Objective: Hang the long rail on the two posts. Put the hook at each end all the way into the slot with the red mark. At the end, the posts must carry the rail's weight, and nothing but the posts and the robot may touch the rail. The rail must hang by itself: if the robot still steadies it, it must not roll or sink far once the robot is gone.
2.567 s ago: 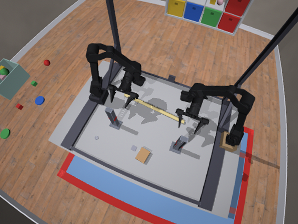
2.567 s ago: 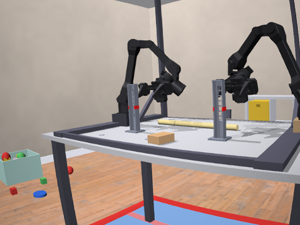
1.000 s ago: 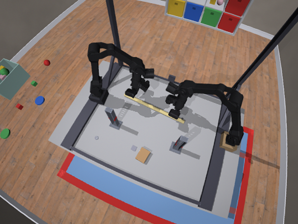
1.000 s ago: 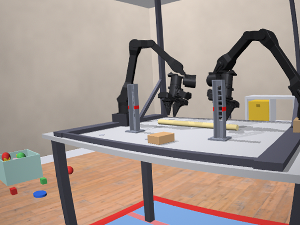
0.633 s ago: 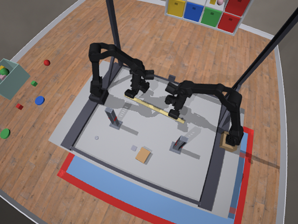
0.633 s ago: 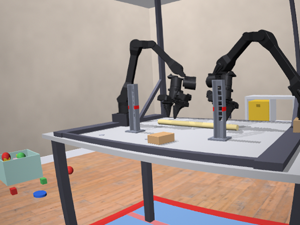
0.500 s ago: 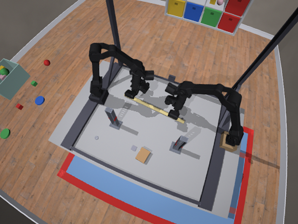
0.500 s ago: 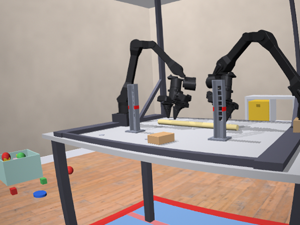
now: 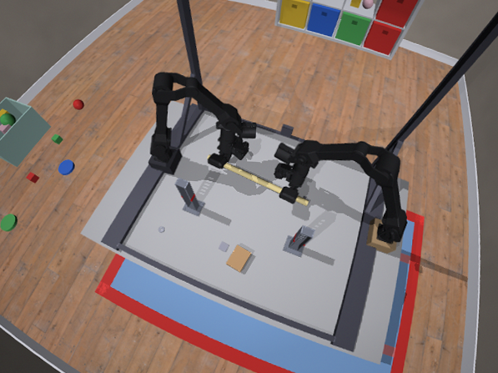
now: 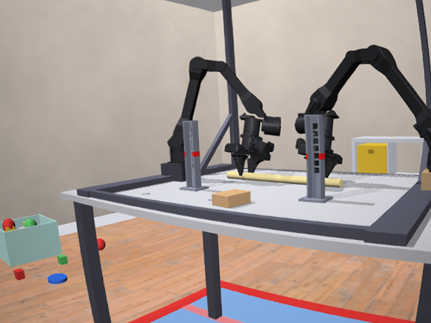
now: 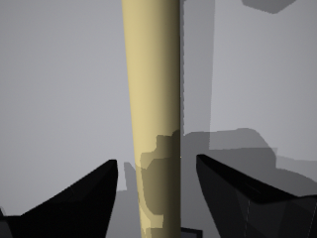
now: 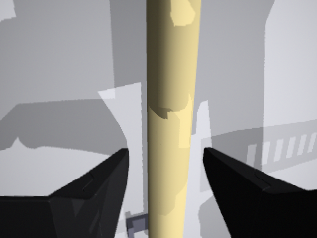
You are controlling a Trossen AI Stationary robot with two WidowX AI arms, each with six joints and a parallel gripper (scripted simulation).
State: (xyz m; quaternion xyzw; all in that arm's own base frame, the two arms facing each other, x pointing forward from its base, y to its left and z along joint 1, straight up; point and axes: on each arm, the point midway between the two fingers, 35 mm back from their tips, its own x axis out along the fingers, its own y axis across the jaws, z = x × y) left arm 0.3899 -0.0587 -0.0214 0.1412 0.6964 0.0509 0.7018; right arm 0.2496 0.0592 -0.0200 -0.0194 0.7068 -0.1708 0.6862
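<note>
Now: right hand 150 mm to the right of the long pale yellow rail, 40 mm above it and 10 mm short of it. The rest, counted from my right hand: tan box 350 mm ahead, 200 mm to the left, 30 mm below.
</note>
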